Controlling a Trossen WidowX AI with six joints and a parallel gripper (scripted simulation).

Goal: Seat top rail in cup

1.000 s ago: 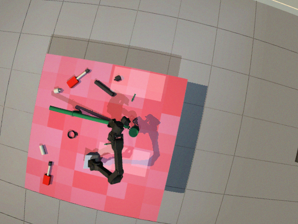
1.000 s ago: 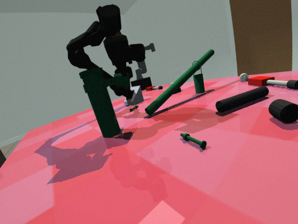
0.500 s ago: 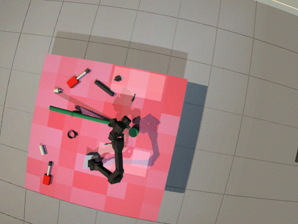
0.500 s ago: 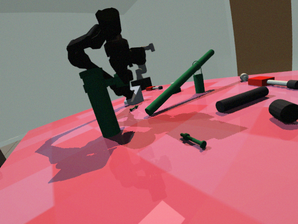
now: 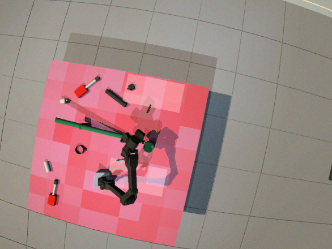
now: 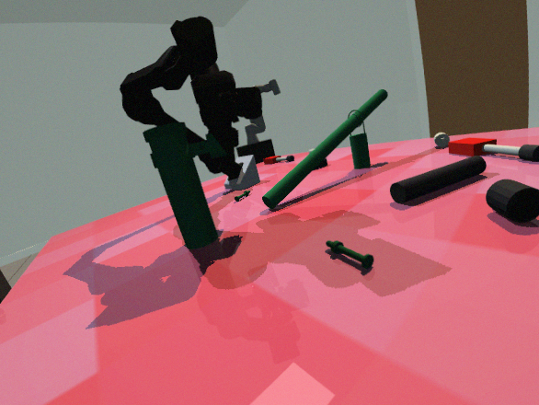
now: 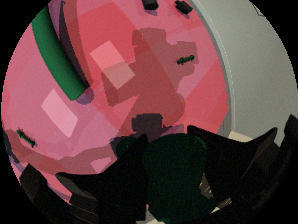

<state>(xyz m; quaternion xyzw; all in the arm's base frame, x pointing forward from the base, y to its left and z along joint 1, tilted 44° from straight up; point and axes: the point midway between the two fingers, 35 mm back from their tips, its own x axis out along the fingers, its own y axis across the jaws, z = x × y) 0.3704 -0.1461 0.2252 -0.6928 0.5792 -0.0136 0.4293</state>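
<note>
My gripper tip is 3 cm below the rail-end cup, 3 cm past it and 1 cm to the left of it. Also, from my gripper tip: short green post (43 cm to the left, 2 cm below, 2 cm ahead); then black tube (25 cm ahead, 23 cm to the left, 11 cm below); then black cap (34 cm ahead, 13 cm to the left, 11 cm below).
</note>
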